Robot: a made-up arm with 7 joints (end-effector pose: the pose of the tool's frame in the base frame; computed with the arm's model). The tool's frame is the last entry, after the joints.
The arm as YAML. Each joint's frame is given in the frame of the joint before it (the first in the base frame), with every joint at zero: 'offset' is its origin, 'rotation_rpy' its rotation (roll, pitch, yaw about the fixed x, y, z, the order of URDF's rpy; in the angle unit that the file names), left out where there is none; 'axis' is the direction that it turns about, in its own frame. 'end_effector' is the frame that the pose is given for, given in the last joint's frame.
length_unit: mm
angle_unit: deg
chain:
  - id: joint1
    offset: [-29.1, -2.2, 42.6]
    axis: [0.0, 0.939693, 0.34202]
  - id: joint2
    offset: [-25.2, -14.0, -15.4]
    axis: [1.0, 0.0, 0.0]
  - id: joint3
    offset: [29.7, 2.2, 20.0]
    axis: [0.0, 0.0, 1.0]
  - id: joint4
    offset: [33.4, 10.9, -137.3]
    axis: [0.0, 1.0, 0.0]
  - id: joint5
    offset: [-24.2, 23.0, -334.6]
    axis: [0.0, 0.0, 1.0]
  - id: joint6
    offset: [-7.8, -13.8, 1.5]
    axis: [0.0, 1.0, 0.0]
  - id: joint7
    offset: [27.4, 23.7, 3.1]
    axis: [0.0, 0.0, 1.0]
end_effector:
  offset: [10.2, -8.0, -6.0]
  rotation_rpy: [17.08, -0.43, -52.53]
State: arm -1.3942 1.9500 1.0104 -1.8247 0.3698 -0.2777 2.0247
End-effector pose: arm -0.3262 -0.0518 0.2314 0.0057 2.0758 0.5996
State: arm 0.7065 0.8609 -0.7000 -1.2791 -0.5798 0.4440 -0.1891
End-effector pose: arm -0.0029 0.0511 -0.3970 0.4232 0.0394 -2.5008
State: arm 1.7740 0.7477 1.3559 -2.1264 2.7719 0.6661 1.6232
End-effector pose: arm 0.1132 0.3130 0.0599 -0.7214 -0.5527 1.7796
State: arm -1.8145 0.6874 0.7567 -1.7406 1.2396 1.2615 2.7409
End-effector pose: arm -0.0850 0.1877 0.3852 -2.1040 -0.5469 0.0972
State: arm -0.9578 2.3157 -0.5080 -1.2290 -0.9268 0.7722 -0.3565
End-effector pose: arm 0.2103 0.1744 0.3634 -2.1856 -2.0096 0.5506
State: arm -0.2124 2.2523 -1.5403 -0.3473 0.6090 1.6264 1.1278
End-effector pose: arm 0.0092 0.4276 0.2497 2.3298 1.7760 1.0709
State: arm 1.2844 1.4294 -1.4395 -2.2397 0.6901 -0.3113 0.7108
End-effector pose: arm -0.2093 -0.1523 -0.1840 -0.6176 0.0612 0.0039
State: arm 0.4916 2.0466 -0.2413 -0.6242 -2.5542 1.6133 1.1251
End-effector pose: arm 0.1984 0.4138 0.0814 -0.9968 -0.3664 1.0963
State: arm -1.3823 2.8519 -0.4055 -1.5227 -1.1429 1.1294 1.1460
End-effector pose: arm 0.0138 0.0218 0.4627 -2.2237 -0.4436 -0.7653
